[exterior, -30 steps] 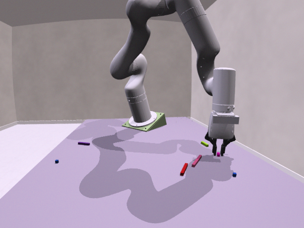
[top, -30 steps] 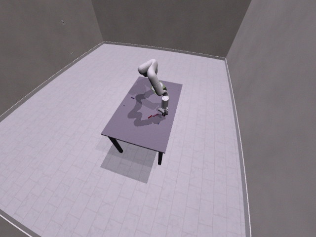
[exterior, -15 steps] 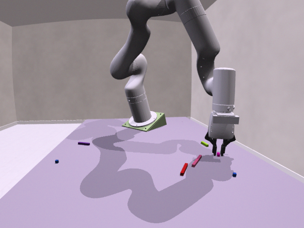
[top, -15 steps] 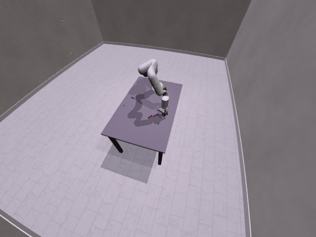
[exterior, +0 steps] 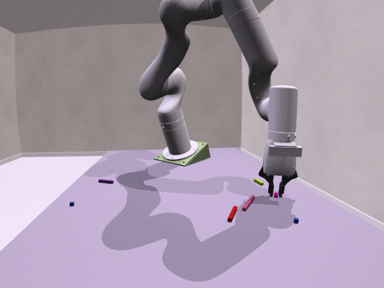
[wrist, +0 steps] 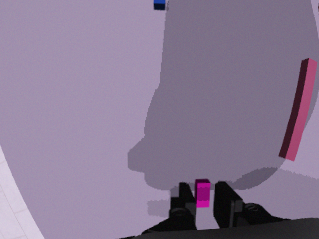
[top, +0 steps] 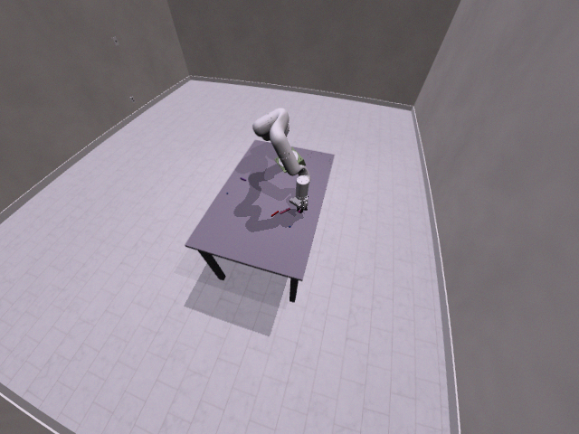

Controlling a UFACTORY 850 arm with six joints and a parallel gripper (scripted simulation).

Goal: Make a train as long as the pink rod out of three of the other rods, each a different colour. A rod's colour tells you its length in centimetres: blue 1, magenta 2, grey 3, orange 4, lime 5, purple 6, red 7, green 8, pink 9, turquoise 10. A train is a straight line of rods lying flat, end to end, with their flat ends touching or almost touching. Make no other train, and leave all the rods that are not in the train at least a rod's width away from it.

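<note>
My gripper is now 2 cm above the magenta rod and 1 cm short of it. From my hand the other things lie so: pink rod (11 cm to the right, 2 cm below, 1 cm ahead); lime rod (12 cm behind, 2 cm to the left, 2 cm below); red rod (19 cm to the right, 4 cm ahead, 2 cm below).
</note>
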